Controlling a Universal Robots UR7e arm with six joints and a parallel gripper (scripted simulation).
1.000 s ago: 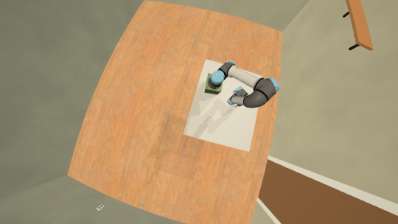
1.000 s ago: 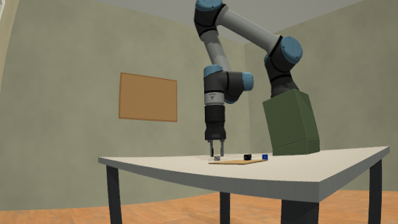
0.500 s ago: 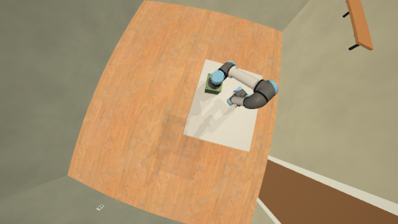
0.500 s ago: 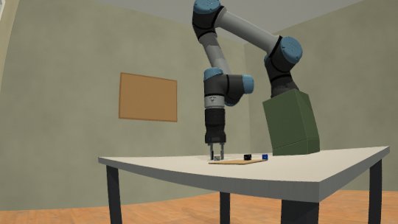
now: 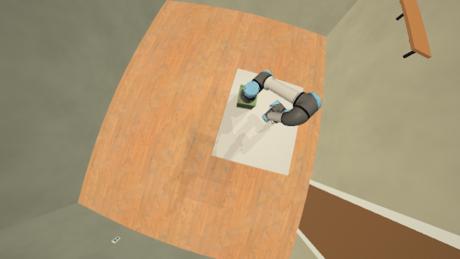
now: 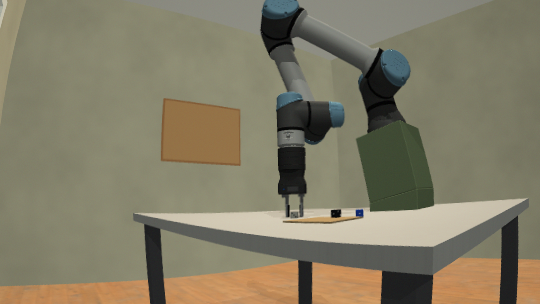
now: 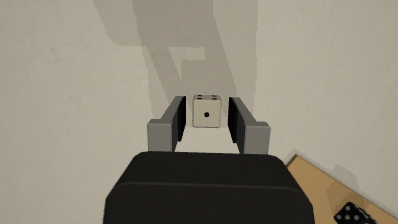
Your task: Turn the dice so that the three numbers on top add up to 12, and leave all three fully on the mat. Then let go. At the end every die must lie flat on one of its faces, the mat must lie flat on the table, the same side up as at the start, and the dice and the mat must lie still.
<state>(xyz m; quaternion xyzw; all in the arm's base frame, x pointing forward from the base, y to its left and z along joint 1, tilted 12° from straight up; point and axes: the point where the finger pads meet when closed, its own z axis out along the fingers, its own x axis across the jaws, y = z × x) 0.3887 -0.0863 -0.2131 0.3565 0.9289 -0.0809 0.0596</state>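
The white die lies 1 cm below my hand. Also, from my hand: blue die: 17 cm to the left, 9 cm behind, 1 cm below; then black die: 15 cm to the left, 3 cm behind, 1 cm below; then tan mat: 16 cm to the left, 2 cm below, 2 cm ahead.
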